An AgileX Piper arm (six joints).
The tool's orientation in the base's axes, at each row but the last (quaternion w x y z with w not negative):
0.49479 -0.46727 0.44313 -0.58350
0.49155 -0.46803 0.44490 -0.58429
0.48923 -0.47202 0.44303 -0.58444
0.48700 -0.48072 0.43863 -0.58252
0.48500 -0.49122 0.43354 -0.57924
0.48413 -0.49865 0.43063 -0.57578
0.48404 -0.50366 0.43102 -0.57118
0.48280 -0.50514 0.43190 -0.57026
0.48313 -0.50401 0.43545 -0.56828
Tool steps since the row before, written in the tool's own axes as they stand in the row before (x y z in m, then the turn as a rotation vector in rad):
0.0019 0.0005 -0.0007 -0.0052 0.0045 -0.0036
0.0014 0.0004 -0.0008 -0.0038 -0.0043 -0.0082
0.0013 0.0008 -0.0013 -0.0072 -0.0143 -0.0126
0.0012 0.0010 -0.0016 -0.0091 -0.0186 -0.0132
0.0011 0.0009 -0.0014 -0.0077 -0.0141 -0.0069
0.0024 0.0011 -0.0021 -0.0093 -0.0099 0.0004
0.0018 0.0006 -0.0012 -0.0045 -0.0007 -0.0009
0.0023 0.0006 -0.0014 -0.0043 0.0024 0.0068
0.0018 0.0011 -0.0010 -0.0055 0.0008 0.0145
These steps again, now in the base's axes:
-0.0007 -0.0019 -0.0004 -0.0024 0.0048 -0.0056
-0.0008 -0.0014 -0.0004 -0.0085 0.0048 0.0024
-0.0013 -0.0013 -0.0008 -0.0141 0.0097 0.0111
-0.0015 -0.0013 -0.0011 -0.0152 0.0122 0.0150
-0.0013 -0.0012 -0.0009 -0.0084 0.0100 0.0117
-0.0020 -0.0025 -0.0010 -0.0006 0.0108 0.0083
-0.0012 -0.0019 -0.0004 -0.0009 0.0046 -0.0001
-0.0014 -0.0024 -0.0004 0.0071 0.0038 -0.0022
-0.0009 -0.0019 -0.0009 0.0146 0.0052 0.0000

